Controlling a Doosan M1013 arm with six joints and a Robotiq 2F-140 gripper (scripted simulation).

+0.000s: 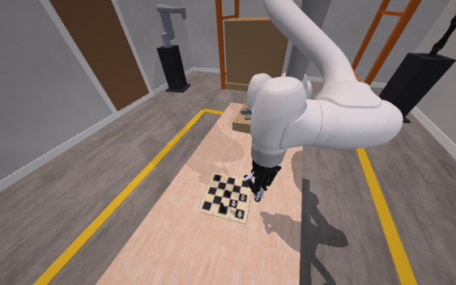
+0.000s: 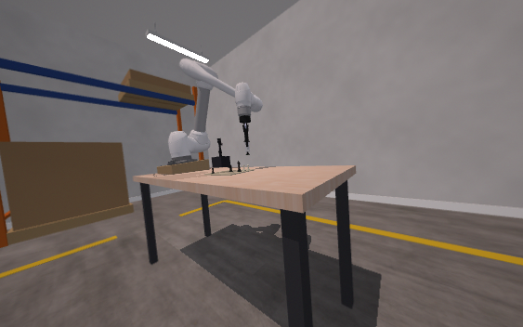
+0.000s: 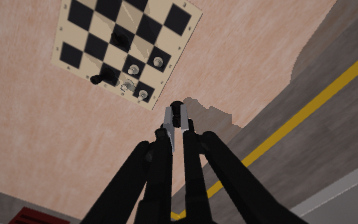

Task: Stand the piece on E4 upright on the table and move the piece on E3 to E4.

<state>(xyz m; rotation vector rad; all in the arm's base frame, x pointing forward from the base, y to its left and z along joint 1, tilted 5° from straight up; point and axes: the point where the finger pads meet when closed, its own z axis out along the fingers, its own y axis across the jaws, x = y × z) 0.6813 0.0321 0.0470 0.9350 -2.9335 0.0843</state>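
Now: hand 130 mm above the pale piece, 100 mm to the left of it and 30 mm short of it. Also, from my hand: chessboard 150 mm below, 140 mm to the right, 50 mm behind.
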